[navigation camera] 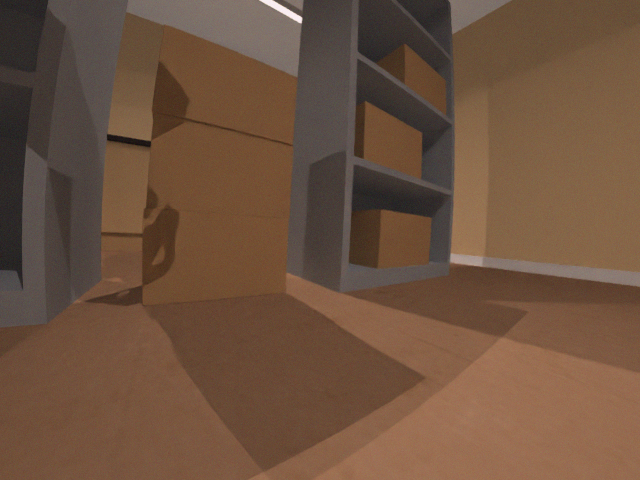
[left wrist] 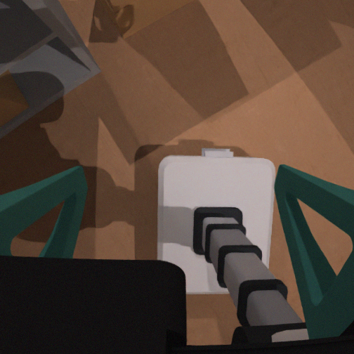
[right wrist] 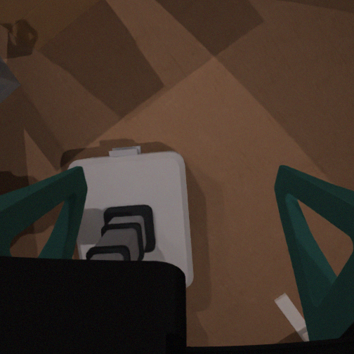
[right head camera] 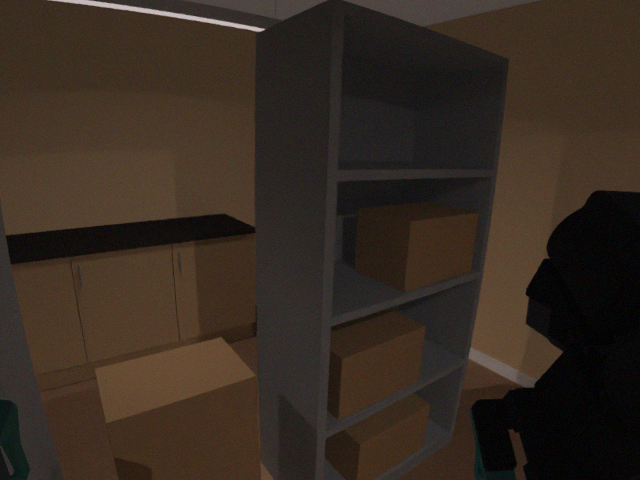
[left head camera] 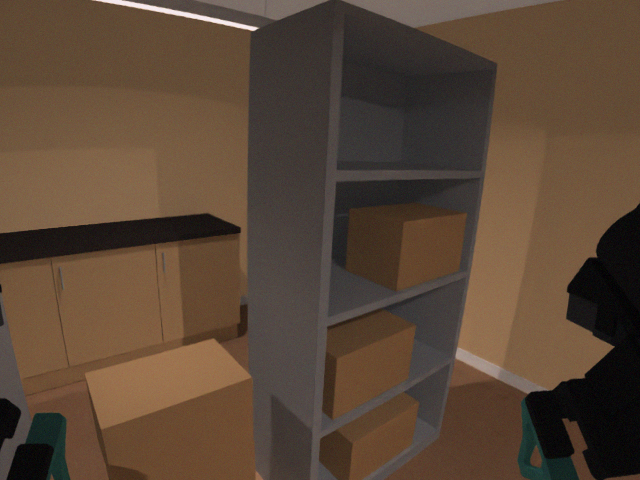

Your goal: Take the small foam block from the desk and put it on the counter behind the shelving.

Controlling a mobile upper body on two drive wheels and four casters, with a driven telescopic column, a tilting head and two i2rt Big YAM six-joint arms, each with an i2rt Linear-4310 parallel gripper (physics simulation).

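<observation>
The counter has a dark top over light cabinets. It stands by the far wall, left of and beyond the tall grey shelving. In the navigation camera a thin dark strip of the counter shows in the gap beside stacked cartons. The small foam block and the desk do not show in any view. My left gripper is open with wide, empty fingers above the robot's white base. My right gripper is open and empty too, partly over the base. In the head views both are partly cut off at the lower sides.
Stacked cartons stand against the left side of the shelving, in front of the counter. A second grey shelf unit stands at the left, with a narrow gap before the cartons. Cartons sit on the right shelving.
</observation>
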